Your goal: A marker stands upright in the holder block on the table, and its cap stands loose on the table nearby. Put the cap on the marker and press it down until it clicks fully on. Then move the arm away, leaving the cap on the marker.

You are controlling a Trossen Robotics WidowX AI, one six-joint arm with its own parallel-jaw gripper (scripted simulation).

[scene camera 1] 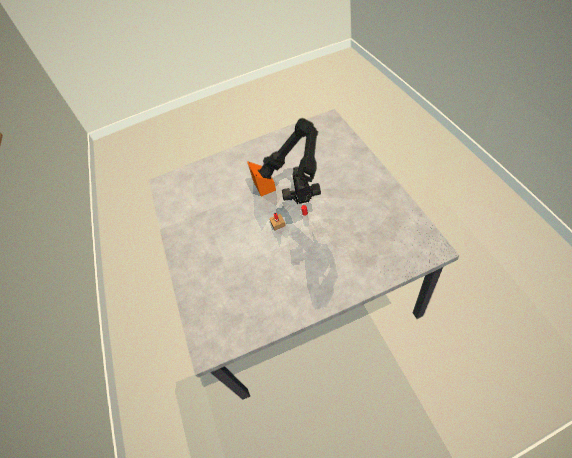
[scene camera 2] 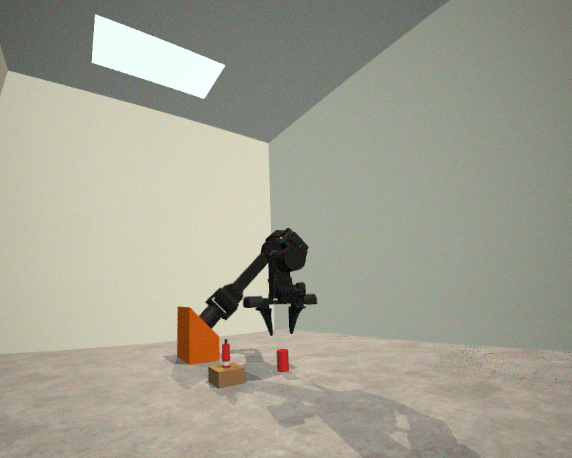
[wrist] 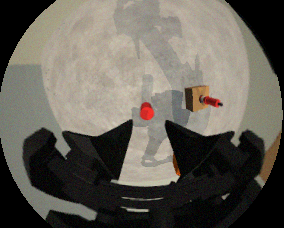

Labels:
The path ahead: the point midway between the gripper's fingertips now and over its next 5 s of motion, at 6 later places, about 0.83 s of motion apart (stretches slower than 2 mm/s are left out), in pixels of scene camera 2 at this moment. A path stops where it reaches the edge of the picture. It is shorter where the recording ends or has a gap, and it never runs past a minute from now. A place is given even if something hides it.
The gripper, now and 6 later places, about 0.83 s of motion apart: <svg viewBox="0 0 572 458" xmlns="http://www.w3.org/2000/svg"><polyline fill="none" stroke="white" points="281,334 282,352 282,364 282,352 270,336 235,327 225,331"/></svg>

